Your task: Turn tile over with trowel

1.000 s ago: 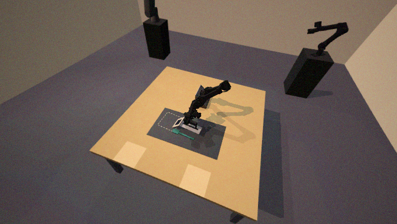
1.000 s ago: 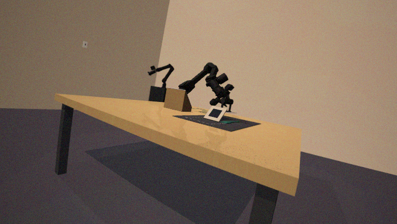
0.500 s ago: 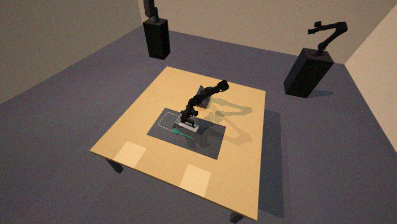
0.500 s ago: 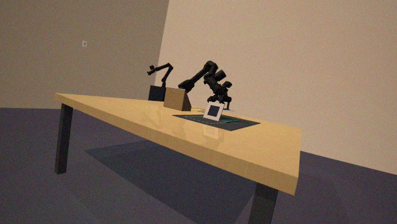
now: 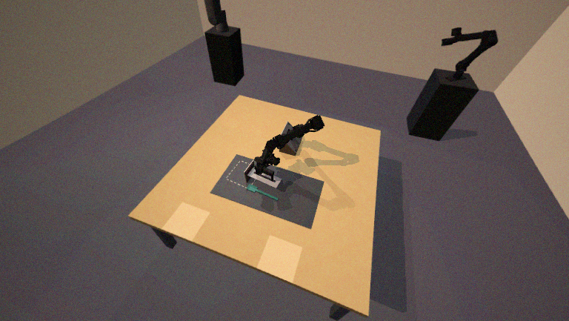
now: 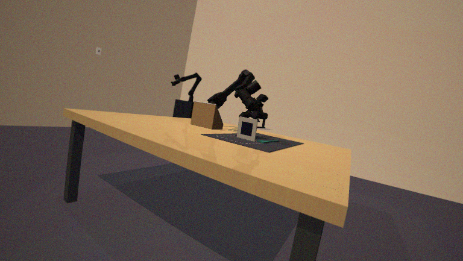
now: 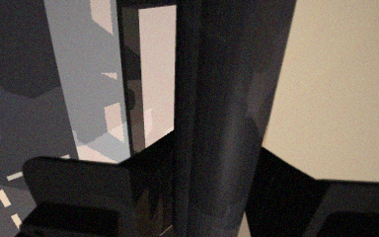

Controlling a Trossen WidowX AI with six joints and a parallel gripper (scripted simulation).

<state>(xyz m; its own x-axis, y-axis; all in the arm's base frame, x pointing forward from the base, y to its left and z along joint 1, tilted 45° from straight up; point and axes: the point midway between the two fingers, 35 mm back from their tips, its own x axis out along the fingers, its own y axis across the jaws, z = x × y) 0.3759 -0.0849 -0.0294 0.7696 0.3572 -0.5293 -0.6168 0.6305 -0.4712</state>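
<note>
Now: the tile 40 mm behind my gripper tip, 80 mm to the right of it and 60 mm below it. From my gripper tip the other things lie so: teal strip (50 mm ahead, 20 mm to the left, 110 mm below); then trowel (30 mm behind, 10 mm below); then dark grey mat (60 mm to the left, 130 mm below).
</note>
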